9 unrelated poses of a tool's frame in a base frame.
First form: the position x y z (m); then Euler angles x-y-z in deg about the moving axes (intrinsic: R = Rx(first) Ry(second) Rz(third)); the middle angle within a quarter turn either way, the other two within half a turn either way.
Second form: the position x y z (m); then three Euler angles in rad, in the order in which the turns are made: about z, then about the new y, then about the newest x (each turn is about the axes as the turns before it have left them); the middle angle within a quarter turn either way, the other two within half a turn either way. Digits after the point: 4 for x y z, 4 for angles.
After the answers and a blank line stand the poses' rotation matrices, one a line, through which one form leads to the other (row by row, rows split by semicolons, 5 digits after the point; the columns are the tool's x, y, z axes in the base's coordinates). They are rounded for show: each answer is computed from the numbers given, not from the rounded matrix.
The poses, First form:
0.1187 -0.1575 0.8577 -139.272 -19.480 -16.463
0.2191 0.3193 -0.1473 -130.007 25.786 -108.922
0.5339 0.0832 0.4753 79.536 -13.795 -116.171
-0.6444 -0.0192 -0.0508 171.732 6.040 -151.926
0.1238 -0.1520 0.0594 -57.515 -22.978 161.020
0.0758 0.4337 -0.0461 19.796 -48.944 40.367
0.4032 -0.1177 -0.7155 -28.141 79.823 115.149
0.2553 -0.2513 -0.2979 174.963 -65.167 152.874
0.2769 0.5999 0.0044 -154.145 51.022 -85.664
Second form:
0.1187 -0.1575 0.8577 0.4380 0.0575 -2.3683
0.2191 0.3193 -0.1473 1.9579 -0.6866 2.4165
0.5339 0.0832 0.4753 -3.0034 1.1236 -1.1507
-0.6444 -0.0192 -0.0508 2.6656 0.1602 -3.0626
0.1238 -0.1520 0.0594 -2.9858 0.4923 0.9751
0.0758 0.4337 -0.0461 0.6922 -0.8632 -0.3152
0.4032 -0.1177 -0.7155 1.6461 0.0581 1.4141
0.2553 -0.2513 -0.2979 -2.3437 -1.0059 2.4678
0.2769 0.5999 0.0044 1.5163 -0.5095 2.2763

0.90411 0.26717 -0.33348; 0.42343 -0.66508 0.61512; -0.05745 -0.69734 -0.71444
-0.29199 0.85177 0.43501; 0.71619 -0.10672 0.68969; 0.63389 0.51294 -0.57887
-0.42833 0.87159 -0.23845; -0.05958 -0.29055 -0.95500; -0.90166 -0.39485 0.17638
-0.87744 0.46800 0.10522; 0.45237 0.88029 -0.14301; -0.15955 -0.07788 -0.98411
-0.87060 -0.29943 -0.39038; -0.13671 -0.61498 0.77660; -0.47261 0.72948 0.49446
0.50042 -0.42539 -0.75407; 0.41483 0.88229 -0.22244; 0.75993 -0.20150 0.61798
-0.07509 -0.15994 0.98427; 0.99548 0.04548 0.08333; -0.05809 0.98608 0.15580
-0.37378 -0.19149 -0.90754; -0.38327 0.92290 -0.03687; 0.84462 0.33405 -0.41835
0.04756 0.62722 0.77739; 0.87169 -0.40608 0.27431; 0.48774 0.66460 -0.56606

